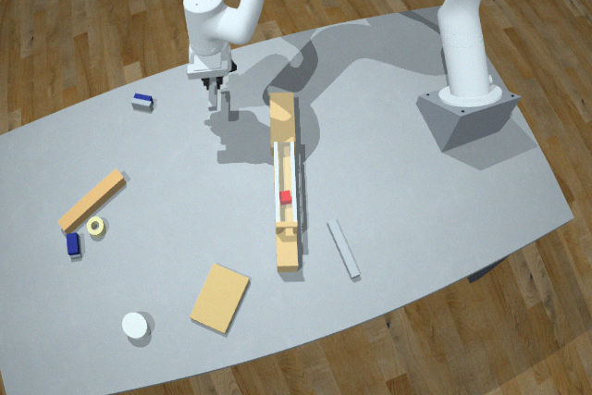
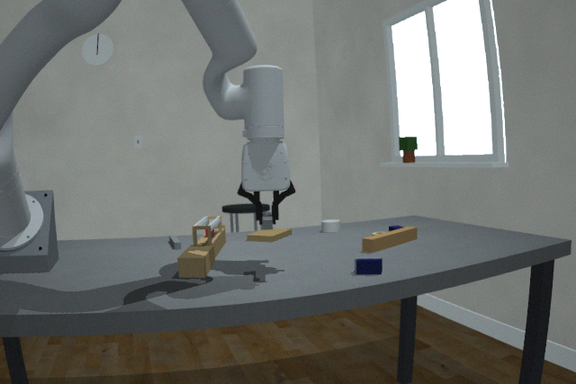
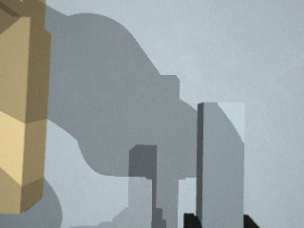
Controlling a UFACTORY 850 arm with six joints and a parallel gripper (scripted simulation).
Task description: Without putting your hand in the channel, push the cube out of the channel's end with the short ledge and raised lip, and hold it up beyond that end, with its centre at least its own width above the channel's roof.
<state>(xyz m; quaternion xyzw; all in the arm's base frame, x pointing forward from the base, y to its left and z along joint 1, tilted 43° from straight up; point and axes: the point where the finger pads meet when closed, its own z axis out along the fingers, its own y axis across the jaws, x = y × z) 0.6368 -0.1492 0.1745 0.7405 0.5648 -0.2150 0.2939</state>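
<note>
My gripper is now 470 mm to the right of the pale grey bar, 170 mm past it and 130 mm above it. From my hand the other things lie so: channel 290 mm to the left, 90 mm behind, 80 mm below; wooden bar 400 mm ahead, 160 mm to the left, 120 mm below; red cube 320 mm to the left, 80 mm below, 80 mm behind.
</note>
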